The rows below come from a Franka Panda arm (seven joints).
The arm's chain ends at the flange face. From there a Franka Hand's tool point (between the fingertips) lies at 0.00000 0.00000 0.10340 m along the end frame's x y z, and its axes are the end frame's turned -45 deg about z.
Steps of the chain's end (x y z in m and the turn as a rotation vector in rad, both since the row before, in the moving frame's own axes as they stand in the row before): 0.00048 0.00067 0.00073 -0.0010 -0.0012 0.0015; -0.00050 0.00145 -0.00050 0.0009 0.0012 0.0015; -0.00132 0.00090 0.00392 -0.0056 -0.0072 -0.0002; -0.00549 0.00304 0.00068 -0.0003 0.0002 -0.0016; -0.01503 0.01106 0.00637 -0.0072 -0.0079 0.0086; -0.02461 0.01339 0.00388 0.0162 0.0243 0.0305; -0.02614 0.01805 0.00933 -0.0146 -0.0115 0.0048
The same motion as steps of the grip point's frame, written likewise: -0.00030 0.00080 0.00073 0.0001 -0.0016 0.0015; -0.00123 0.00069 -0.00050 -0.0002 0.0015 0.0015; -0.00251 -0.00041 0.00392 0.0011 -0.0091 -0.0002; -0.00604 -0.00170 0.00068 -0.0004 -0.0001 -0.0016; -0.01955 -0.00286 0.00636 0.0005 -0.0107 0.0086; -0.02392 -0.00730 0.00384 -0.0057 0.0286 0.0305; -0.03316 -0.00550 0.00931 -0.0022 -0.0185 0.0048
